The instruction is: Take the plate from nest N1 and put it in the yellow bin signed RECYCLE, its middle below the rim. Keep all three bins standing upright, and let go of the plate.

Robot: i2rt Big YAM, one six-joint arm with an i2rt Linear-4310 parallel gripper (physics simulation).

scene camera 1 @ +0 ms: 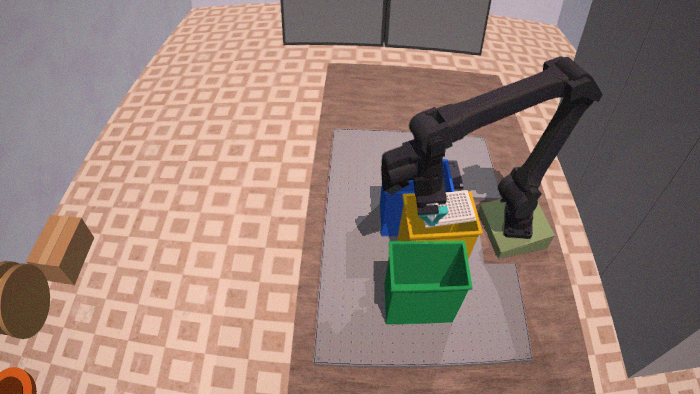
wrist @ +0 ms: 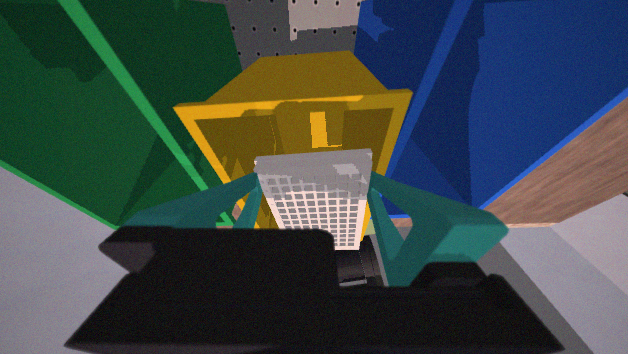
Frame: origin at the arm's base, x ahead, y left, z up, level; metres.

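Where they show: gripper, fingertip midpoint: (scene camera 1: 430,210) (wrist: 314,177); arm's base, link origin: (scene camera 1: 518,221).
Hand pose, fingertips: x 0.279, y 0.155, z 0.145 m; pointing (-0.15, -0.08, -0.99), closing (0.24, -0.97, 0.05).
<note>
Each offset is from my fingertips to the centre of the thing. Level surfaces: height alone.
The white plate {0.041 m back, 0.014 m right, 0.006 m up} (scene camera 1: 459,206) (wrist: 320,210), with a grid of small wells, is between the teal fingers of my gripper (scene camera 1: 434,215) (wrist: 314,177), which is shut on its two sides. The plate is over the mouth of the yellow bin {0.030 m back, 0.003 m right, 0.089 m down} (scene camera 1: 445,234) (wrist: 300,101). In the scene view it overlaps the bin's back rim and appears at or above rim height. The yellow bin, green bin {0.022 m back, 0.153 m left, 0.092 m down} (scene camera 1: 420,307) (wrist: 135,110) and blue bin {0.046 m ahead, 0.114 m right, 0.092 m down} (scene camera 1: 389,215) (wrist: 525,100) stand upright. The RECYCLE sign and nest N1's label cannot be made out.
The green bin is on the near side of the yellow bin and the blue bin on its far side, both close to it. The arm's pale green base block (scene camera 1: 525,245) is at the right. The bins stand on a grey perforated mat {0.182 m down} (scene camera 1: 350,150).
</note>
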